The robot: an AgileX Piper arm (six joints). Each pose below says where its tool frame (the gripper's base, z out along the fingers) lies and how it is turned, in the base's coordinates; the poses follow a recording.
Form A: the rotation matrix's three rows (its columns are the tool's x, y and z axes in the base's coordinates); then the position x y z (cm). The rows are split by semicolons.
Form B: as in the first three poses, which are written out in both.
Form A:
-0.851, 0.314, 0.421; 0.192, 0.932, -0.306; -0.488, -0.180, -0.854; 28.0, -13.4, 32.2
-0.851, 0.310, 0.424; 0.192, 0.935, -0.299; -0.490, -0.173, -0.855; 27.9, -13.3, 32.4
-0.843, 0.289, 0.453; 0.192, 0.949, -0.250; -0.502, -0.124, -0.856; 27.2, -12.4, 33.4
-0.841, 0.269, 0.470; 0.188, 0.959, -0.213; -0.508, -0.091, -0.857; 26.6, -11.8, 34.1
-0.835, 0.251, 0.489; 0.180, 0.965, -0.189; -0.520, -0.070, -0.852; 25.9, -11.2, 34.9
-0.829, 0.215, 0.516; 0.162, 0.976, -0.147; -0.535, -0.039, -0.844; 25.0, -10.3, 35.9
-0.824, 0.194, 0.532; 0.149, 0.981, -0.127; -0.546, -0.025, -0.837; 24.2, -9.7, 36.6
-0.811, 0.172, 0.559; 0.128, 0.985, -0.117; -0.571, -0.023, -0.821; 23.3, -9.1, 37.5
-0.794, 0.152, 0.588; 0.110, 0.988, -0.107; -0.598, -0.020, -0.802; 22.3, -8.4, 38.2
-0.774, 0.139, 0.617; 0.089, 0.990, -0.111; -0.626, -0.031, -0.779; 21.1, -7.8, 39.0
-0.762, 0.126, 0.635; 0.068, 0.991, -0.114; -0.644, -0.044, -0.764; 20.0, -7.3, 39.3
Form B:
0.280, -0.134, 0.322, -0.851, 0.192, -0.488, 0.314, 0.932, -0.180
0.279, -0.133, 0.324, -0.851, 0.192, -0.490, 0.310, 0.935, -0.173
0.272, -0.124, 0.334, -0.843, 0.192, -0.502, 0.289, 0.949, -0.124
0.266, -0.118, 0.341, -0.841, 0.188, -0.508, 0.269, 0.959, -0.091
0.259, -0.112, 0.349, -0.835, 0.180, -0.520, 0.251, 0.965, -0.070
0.250, -0.103, 0.359, -0.829, 0.162, -0.535, 0.215, 0.976, -0.039
0.242, -0.097, 0.366, -0.824, 0.149, -0.546, 0.194, 0.981, -0.025
0.233, -0.091, 0.375, -0.811, 0.128, -0.571, 0.172, 0.985, -0.023
0.223, -0.084, 0.382, -0.794, 0.110, -0.598, 0.152, 0.988, -0.020
0.211, -0.078, 0.390, -0.774, 0.089, -0.626, 0.139, 0.990, -0.031
0.200, -0.073, 0.393, -0.762, 0.068, -0.644, 0.126, 0.991, -0.044

